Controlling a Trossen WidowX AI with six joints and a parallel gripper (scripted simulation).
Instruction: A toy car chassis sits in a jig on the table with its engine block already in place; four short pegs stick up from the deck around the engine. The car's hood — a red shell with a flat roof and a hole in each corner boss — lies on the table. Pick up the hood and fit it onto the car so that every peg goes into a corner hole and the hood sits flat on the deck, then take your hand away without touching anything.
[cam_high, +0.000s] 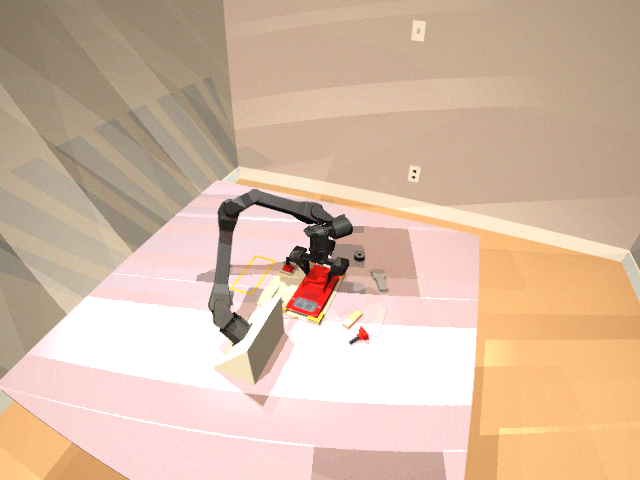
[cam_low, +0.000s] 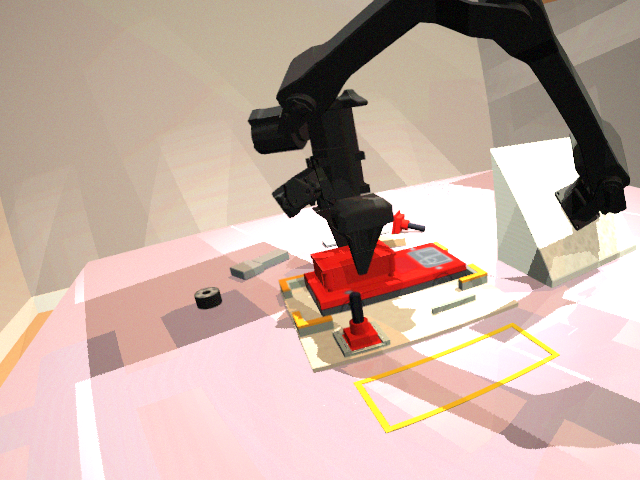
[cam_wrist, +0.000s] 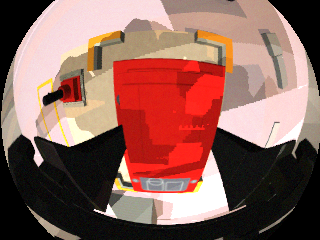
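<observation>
Now: the red hood 10 mm above my gripper tip. From my gripper tip the other things lie so: engine block (20 mm below, 10 mm to the left); then black wheel (190 mm ahead, 110 mm to the right, 30 mm below); then wooden strip (140 mm to the right, 110 mm behind, 30 mm below).
</observation>
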